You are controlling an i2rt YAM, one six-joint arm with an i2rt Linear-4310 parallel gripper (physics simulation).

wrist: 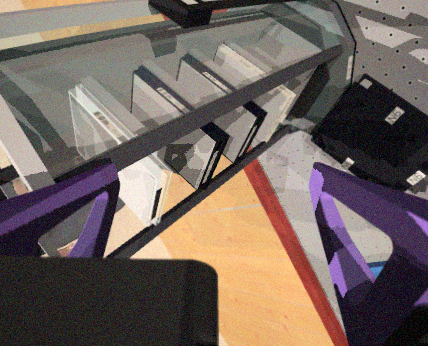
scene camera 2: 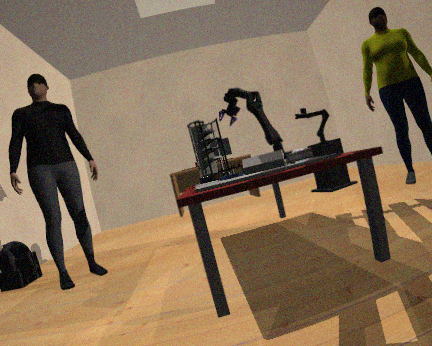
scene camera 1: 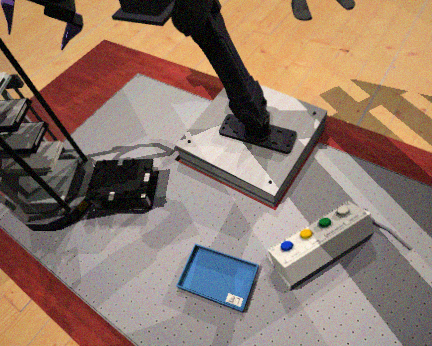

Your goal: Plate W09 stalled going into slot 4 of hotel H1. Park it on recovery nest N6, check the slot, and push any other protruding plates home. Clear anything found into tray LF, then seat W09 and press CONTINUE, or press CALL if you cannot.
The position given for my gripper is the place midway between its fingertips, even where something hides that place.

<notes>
My gripper [wrist: 214,173] is open, with nothing in its grasp. Also in view: a clear plate [wrist: 144,185]. I also see a grey button box [scene camera 2: 275,159] and a plate rack [wrist: 89,89].
</notes>
